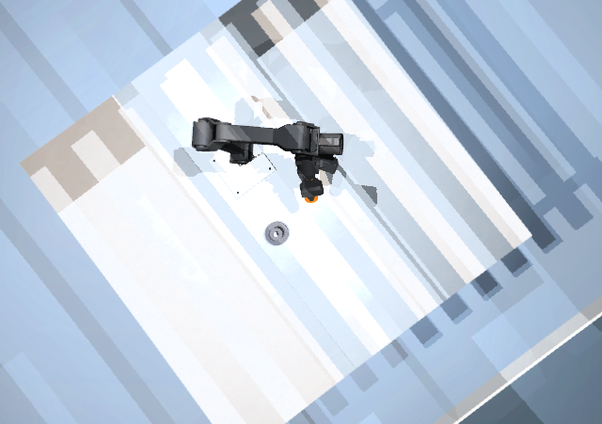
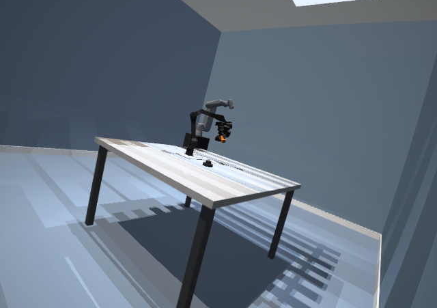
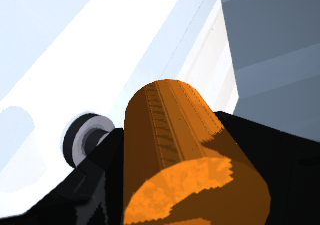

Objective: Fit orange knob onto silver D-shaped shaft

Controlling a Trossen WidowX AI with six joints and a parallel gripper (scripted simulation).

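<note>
The orange knob is 20 mm behind my gripper tip, 10 mm to the left of it and 20 mm above it. From my gripper tip the other things lie so: dark round pedestal: 40 mm ahead, 170 mm to the right, 190 mm below.
</note>
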